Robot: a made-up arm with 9 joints. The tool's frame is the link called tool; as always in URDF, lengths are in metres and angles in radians. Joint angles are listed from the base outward.
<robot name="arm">
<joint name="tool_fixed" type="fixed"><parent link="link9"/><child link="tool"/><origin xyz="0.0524 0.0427 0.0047" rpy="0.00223 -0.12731 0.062"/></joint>
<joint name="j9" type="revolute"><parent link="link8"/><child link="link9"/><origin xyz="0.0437 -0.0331 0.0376"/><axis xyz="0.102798 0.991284 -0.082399"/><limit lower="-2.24" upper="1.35"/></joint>
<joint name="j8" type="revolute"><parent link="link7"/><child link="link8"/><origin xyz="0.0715 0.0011 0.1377"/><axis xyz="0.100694 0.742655 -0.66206"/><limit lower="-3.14" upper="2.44"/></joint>
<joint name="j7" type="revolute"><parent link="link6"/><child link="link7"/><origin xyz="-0.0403 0.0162 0.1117"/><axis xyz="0 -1 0"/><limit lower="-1.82" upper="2.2"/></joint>
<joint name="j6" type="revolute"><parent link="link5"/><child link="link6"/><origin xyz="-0.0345 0.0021 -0.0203"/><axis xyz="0 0 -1"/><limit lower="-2.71" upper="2.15"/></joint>
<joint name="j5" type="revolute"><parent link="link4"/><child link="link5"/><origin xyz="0.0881 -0.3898 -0.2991"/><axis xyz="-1 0 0"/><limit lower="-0.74" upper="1.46"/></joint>
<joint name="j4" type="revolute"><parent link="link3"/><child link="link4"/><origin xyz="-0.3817 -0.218 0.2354"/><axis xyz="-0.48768 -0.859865 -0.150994"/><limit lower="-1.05" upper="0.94"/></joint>
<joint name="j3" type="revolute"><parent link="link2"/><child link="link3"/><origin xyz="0.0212 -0.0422 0.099"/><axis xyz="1 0 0"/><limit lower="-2.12" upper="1.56"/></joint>
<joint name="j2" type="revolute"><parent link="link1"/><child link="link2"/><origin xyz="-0.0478 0.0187 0.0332"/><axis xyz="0 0 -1"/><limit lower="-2.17" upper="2.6"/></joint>
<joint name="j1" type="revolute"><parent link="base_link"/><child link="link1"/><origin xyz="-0.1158 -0.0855 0.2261"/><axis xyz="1 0 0"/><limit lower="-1.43" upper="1.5"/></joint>
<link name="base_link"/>
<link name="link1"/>
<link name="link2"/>
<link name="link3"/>
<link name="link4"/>
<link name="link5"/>
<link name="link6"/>
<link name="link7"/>
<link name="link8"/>
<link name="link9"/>
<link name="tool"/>
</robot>
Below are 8 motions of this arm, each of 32 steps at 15 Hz.
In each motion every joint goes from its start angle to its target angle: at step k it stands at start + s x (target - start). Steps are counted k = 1, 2, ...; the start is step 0. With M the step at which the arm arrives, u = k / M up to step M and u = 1 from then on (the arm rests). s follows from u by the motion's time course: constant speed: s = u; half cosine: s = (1 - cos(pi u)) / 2; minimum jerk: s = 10 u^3 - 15 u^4 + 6 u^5.
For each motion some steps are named. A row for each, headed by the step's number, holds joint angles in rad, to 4 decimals.
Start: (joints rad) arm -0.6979 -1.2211 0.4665 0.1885 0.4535 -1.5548 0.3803 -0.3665 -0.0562
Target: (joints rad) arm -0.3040 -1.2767 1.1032 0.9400 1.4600 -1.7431 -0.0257 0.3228 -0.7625
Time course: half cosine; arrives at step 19
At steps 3, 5, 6, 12, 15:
3: -0.6742 -1.2245 0.5049 0.2338 0.5142 -1.5661 0.3558 -0.3250 -0.0988
5: -0.6343 -1.2301 0.5692 0.3098 0.6159 -1.5852 0.3148 -0.2553 -0.1702
6: -0.6087 -1.2337 0.6107 0.3587 0.6815 -1.5975 0.2883 -0.2104 -0.2162
12: -0.4218 -1.2601 0.9127 0.7152 1.1589 -1.6868 0.0958 0.1166 -0.5512
15: -0.3455 -1.2708 1.0361 0.8608 1.3539 -1.7232 0.0171 0.2501 -0.6880

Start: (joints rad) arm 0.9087 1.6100 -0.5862 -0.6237 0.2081 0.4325 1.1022 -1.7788 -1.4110
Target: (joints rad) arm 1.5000 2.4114 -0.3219 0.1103 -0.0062 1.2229 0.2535 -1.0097 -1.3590
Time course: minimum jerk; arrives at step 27
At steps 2, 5, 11, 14, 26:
2: 0.9108 1.6129 -0.5852 -0.6210 0.2073 0.4354 1.0991 -1.7760 -1.4108
5: 0.9366 1.6478 -0.5737 -0.5891 0.1980 0.4698 1.0622 -1.7425 -1.4085
11: 1.1040 1.8747 -0.4989 -0.3812 0.1373 0.6936 0.8219 -1.5248 -1.3938
14: 1.2249 2.0385 -0.4449 -0.2312 0.0935 0.8551 0.6484 -1.3676 -1.3832
26: 1.4997 2.4110 -0.3220 0.1099 -0.0061 1.2225 0.2539 -1.0101 -1.3590

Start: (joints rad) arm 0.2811 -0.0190 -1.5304 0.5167 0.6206 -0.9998 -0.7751 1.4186 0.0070
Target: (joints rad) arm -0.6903 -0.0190 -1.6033 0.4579 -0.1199 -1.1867 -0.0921 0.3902 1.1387
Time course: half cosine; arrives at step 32
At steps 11, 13, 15, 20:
11: 0.0244 -0.0190 -1.5497 0.5012 0.4249 -1.0492 -0.5946 1.1468 0.3061
13: -0.0636 -0.0190 -1.5563 0.4958 0.3578 -1.0661 -0.5327 1.0537 0.4086
15: -0.1570 -0.0190 -1.5633 0.4902 0.2866 -1.0841 -0.4671 0.9548 0.5174
20: -0.3905 -0.0190 -1.5808 0.4760 0.1087 -1.1290 -0.3029 0.7076 0.7894

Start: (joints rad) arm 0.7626 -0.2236 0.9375 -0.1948 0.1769 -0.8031 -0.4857 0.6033 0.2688
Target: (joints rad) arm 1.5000 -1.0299 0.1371 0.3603 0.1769 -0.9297 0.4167 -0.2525 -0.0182
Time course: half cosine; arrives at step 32
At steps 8, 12, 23, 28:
8: 0.8706 -0.3417 0.8203 -0.1135 0.1769 -0.8216 -0.3535 0.4780 0.2268
12: 0.9902 -0.4725 0.6904 -0.0235 0.1769 -0.8422 -0.2072 0.3392 0.1802
23: 1.3652 -0.8825 0.2834 0.2588 0.1769 -0.9066 0.2517 -0.0961 0.0343
28: 1.4719 -0.9992 0.1676 0.3392 0.1769 -0.9249 0.3824 -0.2199 -0.0073

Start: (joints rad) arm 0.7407 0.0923 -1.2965 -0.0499 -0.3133 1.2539 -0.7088 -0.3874 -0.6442
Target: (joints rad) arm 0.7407 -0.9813 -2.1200 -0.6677 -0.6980 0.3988 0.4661 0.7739 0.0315
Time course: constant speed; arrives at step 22
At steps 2, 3, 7, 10, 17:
2: 0.7407 -0.0053 -1.3714 -0.1061 -0.3483 1.1762 -0.6020 -0.2818 -0.5828
3: 0.7407 -0.0541 -1.4088 -0.1341 -0.3658 1.1373 -0.5486 -0.2290 -0.5521
7: 0.7407 -0.2493 -1.5585 -0.2465 -0.4357 0.9818 -0.3350 -0.0179 -0.4292
10: 0.7407 -0.3957 -1.6708 -0.3307 -0.4882 0.8652 -0.1748 0.1405 -0.3371
17: 0.7407 -0.7373 -1.9328 -0.5273 -0.6106 0.5931 0.1991 0.5100 -0.1221

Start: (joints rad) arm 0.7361 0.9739 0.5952 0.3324 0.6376 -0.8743 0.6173 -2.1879 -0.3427
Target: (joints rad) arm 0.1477 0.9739 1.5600 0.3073 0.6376 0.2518 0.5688 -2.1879 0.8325
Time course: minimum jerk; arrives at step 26
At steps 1, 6, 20, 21, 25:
1: 0.7358 0.9739 0.5957 0.3324 0.6376 -0.8737 0.6173 -2.1879 -0.3421
6: 0.6865 0.9739 0.6765 0.3303 0.6376 -0.7794 0.6132 -2.1879 -0.2437
20: 0.1973 0.9739 1.4787 0.3094 0.6376 0.1569 0.5729 -2.1879 0.7335
21: 0.1784 0.9739 1.5097 0.3086 0.6376 0.1930 0.5713 -2.1879 0.7712
25: 0.1480 0.9739 1.5595 0.3073 0.6376 0.2512 0.5688 -2.1879 0.8319

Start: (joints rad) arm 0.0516 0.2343 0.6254 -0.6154 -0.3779 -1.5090 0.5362 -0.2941 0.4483
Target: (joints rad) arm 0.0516 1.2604 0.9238 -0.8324 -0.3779 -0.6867 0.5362 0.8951 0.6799
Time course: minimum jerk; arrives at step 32
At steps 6, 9, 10, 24, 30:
6: 0.0516 0.2843 0.6400 -0.6260 -0.3779 -1.4689 0.5362 -0.2361 0.4596
9: 0.0516 0.3771 0.6669 -0.6456 -0.3779 -1.3946 0.5362 -0.1286 0.4805
10: 0.0516 0.4190 0.6791 -0.6545 -0.3779 -1.3610 0.5362 -0.0800 0.4900
24: 0.0516 1.1542 0.8929 -0.8099 -0.3779 -0.7718 0.5362 0.7720 0.6559
30: 0.0516 1.2581 0.9231 -0.8319 -0.3779 -0.6885 0.5362 0.8925 0.6794

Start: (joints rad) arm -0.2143 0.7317 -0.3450 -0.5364 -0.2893 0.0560 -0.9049 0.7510 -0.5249
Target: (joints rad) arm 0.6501 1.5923 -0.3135 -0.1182 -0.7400 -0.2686 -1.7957 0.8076 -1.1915
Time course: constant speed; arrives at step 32
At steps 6, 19, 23, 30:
6: -0.0522 0.8931 -0.3391 -0.4580 -0.3738 -0.0049 -1.0719 0.7616 -0.6499
19: 0.2989 1.2427 -0.3263 -0.2881 -0.5569 -0.1367 -1.4338 0.7846 -0.9207
23: 0.4070 1.3503 -0.3224 -0.2358 -0.6132 -0.1773 -1.5452 0.7917 -1.0040
30: 0.5961 1.5385 -0.3155 -0.1443 -0.7118 -0.2483 -1.7400 0.8041 -1.1498

